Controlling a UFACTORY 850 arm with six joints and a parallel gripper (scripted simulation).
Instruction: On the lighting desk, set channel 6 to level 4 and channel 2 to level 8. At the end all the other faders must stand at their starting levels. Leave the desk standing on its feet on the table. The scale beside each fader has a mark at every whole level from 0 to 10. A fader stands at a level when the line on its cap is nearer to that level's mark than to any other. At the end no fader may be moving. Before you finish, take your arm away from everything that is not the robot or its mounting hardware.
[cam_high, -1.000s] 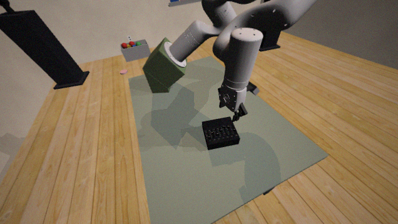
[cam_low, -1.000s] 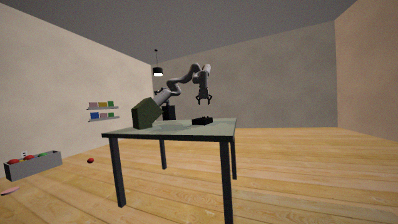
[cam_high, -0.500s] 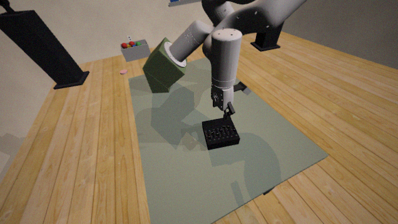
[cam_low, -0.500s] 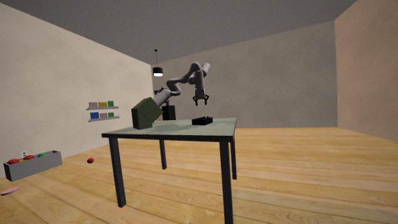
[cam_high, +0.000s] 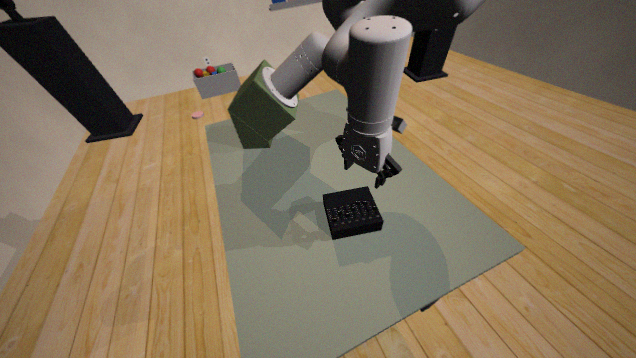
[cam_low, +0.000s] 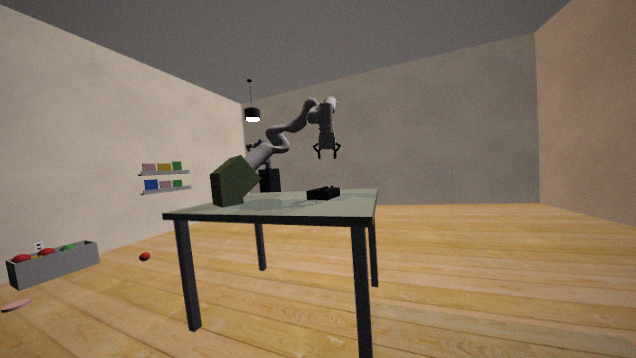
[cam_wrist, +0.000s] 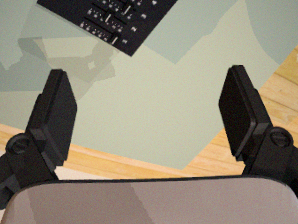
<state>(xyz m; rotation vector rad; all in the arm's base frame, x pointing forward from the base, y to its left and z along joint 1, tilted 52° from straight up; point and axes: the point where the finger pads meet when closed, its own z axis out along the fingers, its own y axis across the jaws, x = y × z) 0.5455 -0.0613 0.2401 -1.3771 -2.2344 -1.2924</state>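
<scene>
My hand is 180 mm above the channel 1 cap and 80 mm to the left of it. Round my hand: channel 3 cap 180 mm below, 30 mm to the right, 10 mm behind; then channel 4 cap 180 mm below, 30 mm behind, 10 mm to the right; then channel 5 cap 180 mm below, 40 mm behind, 10 mm to the left.
</scene>
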